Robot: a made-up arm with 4 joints.
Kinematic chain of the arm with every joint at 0, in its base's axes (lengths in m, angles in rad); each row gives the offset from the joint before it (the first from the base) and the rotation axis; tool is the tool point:
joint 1: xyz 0 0 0.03 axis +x
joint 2: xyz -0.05 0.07 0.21 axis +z
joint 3: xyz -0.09 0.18 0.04 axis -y
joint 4: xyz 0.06 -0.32 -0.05 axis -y
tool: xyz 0 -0.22 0.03
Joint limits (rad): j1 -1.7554..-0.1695 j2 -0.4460..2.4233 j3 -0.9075..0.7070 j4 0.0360..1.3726
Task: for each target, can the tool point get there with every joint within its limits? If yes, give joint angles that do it. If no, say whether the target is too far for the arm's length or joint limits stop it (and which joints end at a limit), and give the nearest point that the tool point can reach.
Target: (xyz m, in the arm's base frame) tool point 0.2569 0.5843 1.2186
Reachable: no: too far | nearest point 0.0550 0.1712 0.3783 | short by 0.958 m
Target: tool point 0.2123 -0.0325 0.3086
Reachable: yes | joints -0.5929 0.9557 0.0855 1.2300
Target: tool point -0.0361 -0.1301 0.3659
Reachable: yes | joints -0.5939 0.2206 -0.5684 0.5729
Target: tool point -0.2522 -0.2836 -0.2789
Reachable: no: joint limits stop it (at a limit: joint 1, joint 3, joint 4) | nearest point -0.2561 -0.1976 0.2578 | short by 0.544 m
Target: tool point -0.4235 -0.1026 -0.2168
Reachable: no: joint limits stop it (at a limit: joint 1, joint 2, joint 3, joint 4) | nearest point -0.3008 -0.1726 0.2612 | short by 0.498 m
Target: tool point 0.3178 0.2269 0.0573
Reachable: yes | joints -0.9612 1.9017 -0.6577 1.0294
